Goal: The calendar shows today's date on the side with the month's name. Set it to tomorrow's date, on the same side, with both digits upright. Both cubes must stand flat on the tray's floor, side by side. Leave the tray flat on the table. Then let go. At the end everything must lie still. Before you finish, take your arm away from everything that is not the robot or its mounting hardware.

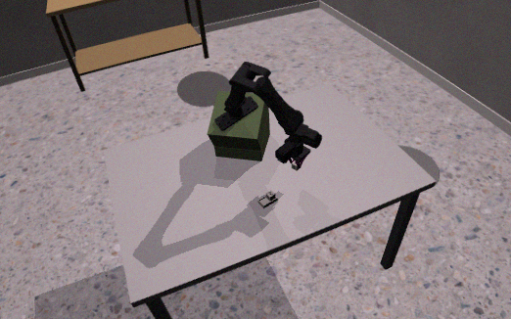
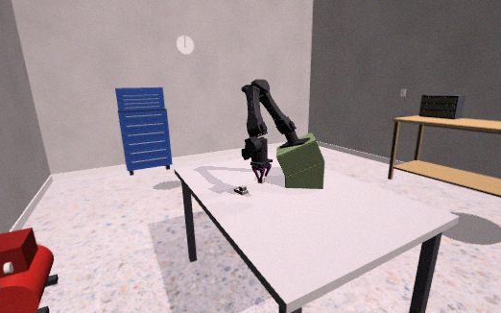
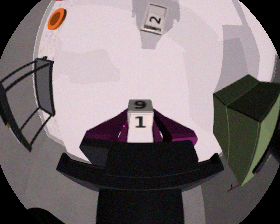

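Right now the calendar tray is 10 mm ahead of my hand, 160 mm to the right of it and 110 mm below it. The rest, counted from my hand: white cube (right at my hand).
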